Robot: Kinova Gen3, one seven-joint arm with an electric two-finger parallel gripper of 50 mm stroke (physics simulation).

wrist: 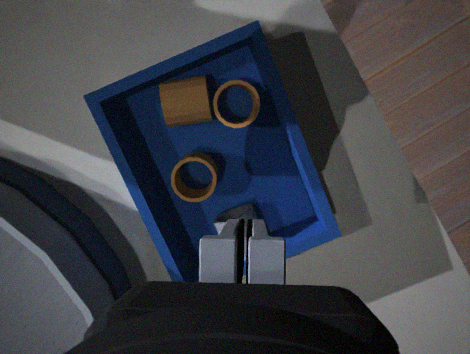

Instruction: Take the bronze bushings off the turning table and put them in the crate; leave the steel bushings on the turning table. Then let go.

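Places are measured from the arm's base along level axes (x up, y left, z back), in centimetres.
Pixels of known places: gripper, fingertip midpoint: (245,242).
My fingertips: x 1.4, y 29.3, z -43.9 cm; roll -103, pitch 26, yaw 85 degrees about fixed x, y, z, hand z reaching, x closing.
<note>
For each thing: its middle in the pictures, then the offset to it from my fingertips. "spot": a spot on its surface instead. Level surfaces: height alone.
- blue crate, body centre: (217,164) dx -16.4, dy -0.8, dz +1.9 cm
- third bronze bushing, body centre: (195,176) dx -16.5, dy -3.1, dz +1.8 cm
- grey rounded piece, body centre: (240,232) dx -16.5, dy -1.8, dz -4.7 cm
- turning table, surface spot: (30,280) spot: dx -13.6, dy -19.1, dz +0.4 cm
- grey surface, its level: dx -18.9 cm
The blue crate (125,172) lies at an angle across the middle of the wrist view. Three bronze bushings are in it: one bronze bushing (185,101) lies on its side near the far end, another bronze bushing (217,104) stands upright close to its right, and a third bronze bushing (174,181) stands upright nearer the gripper. A grey rounded piece (235,213), which looks like a steel bushing, shows in the crate behind the fingertips, mostly hidden. My gripper (245,242) is shut and empty above the crate's near end. Part of the turning table (30,280) shows at the lower left, with no bushing on the visible part.
The crate stands on a grey surface (50,60), and its raised walls surround the bushings. The turning table's dark rim curves close to the crate's lower left side. A wooden plank floor (415,95) shows beyond the surface's edge on the right.
</note>
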